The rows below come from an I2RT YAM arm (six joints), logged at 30 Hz.
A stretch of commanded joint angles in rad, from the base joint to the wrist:
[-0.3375, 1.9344, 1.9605, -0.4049, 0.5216, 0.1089]
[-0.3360, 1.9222, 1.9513, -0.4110, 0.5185, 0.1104]
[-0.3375, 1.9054, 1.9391, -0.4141, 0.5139, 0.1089]
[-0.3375, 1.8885, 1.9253, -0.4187, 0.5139, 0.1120]
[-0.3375, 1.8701, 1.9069, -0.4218, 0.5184, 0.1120]
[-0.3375, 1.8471, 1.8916, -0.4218, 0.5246, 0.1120]
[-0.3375, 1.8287, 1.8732, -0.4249, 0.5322, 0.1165]
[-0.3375, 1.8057, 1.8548, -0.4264, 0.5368, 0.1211]
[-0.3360, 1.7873, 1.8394, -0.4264, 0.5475, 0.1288]
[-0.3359, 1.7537, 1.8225, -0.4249, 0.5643, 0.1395]
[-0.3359, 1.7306, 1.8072, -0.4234, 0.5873, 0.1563]
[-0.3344, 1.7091, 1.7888, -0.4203, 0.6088, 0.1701]
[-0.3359, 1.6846, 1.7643, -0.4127, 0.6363, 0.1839]
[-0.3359, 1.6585, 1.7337, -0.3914, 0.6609, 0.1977]
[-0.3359, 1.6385, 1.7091, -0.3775, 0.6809, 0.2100]
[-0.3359, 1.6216, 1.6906, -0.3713, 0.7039, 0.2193]
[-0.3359, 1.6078, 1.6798, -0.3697, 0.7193, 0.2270]
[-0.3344, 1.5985, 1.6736, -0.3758, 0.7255, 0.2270]
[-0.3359, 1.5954, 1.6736, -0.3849, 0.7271, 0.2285]
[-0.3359, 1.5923, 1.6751, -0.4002, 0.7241, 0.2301]
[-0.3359, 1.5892, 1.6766, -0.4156, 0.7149, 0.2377]
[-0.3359, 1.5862, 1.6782, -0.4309, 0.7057, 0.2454]
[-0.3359, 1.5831, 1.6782, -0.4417, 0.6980, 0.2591]
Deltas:
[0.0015, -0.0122, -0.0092, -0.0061, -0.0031, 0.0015]
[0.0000, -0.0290, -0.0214, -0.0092, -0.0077, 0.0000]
[0.0000, -0.0459, -0.0352, -0.0138, -0.0077, 0.0031]
[0.0000, -0.0643, -0.0536, -0.0169, -0.0032, 0.0031]
[0.0000, -0.0873, -0.0689, -0.0169, 0.0030, 0.0031]
[0.0000, -0.1057, -0.0873, -0.0200, 0.0106, 0.0076]
[0.0000, -0.1287, -0.1057, -0.0215, 0.0152, 0.0122]
[0.0015, -0.1471, -0.1211, -0.0215, 0.0259, 0.0199]
[0.0016, -0.1807, -0.1380, -0.0200, 0.0427, 0.0306]
[0.0016, -0.2038, -0.1533, -0.0185, 0.0657, 0.0474]
[0.0031, -0.2253, -0.1717, -0.0154, 0.0872, 0.0612]
[0.0016, -0.2498, -0.1962, -0.0078, 0.1147, 0.0750]
[0.0016, -0.2759, -0.2268, 0.0135, 0.1393, 0.0888]
[0.0016, -0.2959, -0.2514, 0.0274, 0.1593, 0.1011]
[0.0016, -0.3128, -0.2699, 0.0336, 0.1823, 0.1104]
[0.0016, -0.3266, -0.2807, 0.0352, 0.1977, 0.1181]
[0.0031, -0.3359, -0.2869, 0.0291, 0.2039, 0.1181]
[0.0016, -0.3390, -0.2869, 0.0200, 0.2055, 0.1196]
[0.0016, -0.3421, -0.2854, 0.0047, 0.2025, 0.1212]
[0.0016, -0.3452, -0.2839, -0.0107, 0.1933, 0.1288]
[0.0016, -0.3482, -0.2823, -0.0260, 0.1841, 0.1365]
[0.0016, -0.3513, -0.2823, -0.0368, 0.1764, 0.1502]

